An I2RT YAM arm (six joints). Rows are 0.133 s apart.
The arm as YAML. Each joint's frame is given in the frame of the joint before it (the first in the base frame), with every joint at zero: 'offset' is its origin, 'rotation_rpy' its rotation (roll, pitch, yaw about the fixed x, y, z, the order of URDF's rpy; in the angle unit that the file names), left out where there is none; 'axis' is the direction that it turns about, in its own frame. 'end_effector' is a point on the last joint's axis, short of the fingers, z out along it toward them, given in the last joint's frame.
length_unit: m
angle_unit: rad
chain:
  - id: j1
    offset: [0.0, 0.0, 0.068]
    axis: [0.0, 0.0, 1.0]
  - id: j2
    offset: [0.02, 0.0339, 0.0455]
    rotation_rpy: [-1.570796, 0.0, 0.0]
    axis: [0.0, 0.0, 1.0]
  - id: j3
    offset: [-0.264, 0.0, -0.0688]
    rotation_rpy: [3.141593, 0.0, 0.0]
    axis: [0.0, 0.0, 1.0]
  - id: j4
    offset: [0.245, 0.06, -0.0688]
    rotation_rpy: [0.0, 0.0, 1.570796]
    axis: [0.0, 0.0, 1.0]
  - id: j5
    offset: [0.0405, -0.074, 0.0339]
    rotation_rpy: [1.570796, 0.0, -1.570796]
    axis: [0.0, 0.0, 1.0]
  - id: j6
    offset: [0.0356, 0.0, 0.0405]
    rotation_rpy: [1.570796, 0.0, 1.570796]
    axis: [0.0, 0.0, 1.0]
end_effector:
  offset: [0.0, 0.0, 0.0]
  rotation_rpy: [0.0, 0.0, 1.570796]
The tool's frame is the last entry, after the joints.
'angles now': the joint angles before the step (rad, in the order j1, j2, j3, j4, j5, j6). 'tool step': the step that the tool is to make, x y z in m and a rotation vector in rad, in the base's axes. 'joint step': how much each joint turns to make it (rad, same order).
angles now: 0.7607 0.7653 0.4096 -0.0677 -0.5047 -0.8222
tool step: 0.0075 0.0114 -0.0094 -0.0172 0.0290 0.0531
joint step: 0.0093 0.1044 0.0046 0.0601 -0.0428 -0.0137
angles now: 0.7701 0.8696 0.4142 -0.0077 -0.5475 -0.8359
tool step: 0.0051 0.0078 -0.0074 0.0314 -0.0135 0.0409
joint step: 0.0045 0.0689 -0.0201 0.1180 -0.0385 -0.0048
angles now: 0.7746 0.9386 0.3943 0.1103 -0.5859 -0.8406
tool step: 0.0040 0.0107 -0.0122 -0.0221 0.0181 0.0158
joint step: 0.0244 0.0931 -0.0046 0.0701 0.0090 0.0015
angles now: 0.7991 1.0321 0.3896 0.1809 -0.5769 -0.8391
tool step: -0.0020 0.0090 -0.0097 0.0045 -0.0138 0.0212
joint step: 0.0384 0.0597 -0.0214 0.0947 0.0185 0.0015
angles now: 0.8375 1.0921 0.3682 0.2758 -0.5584 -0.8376
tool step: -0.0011 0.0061 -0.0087 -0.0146 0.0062 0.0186
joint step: 0.0232 0.0519 -0.0077 0.0430 0.0063 -0.0029
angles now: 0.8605 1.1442 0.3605 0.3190 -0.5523 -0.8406
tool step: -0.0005 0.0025 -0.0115 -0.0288 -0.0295 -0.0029
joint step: 0.0137 0.0475 -0.0200 0.0475 0.0336 -0.0337
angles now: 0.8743 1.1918 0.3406 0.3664 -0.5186 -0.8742
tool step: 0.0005 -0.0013 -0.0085 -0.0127 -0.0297 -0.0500
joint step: 0.0032 0.0260 -0.0294 0.0631 0.0615 -0.0032
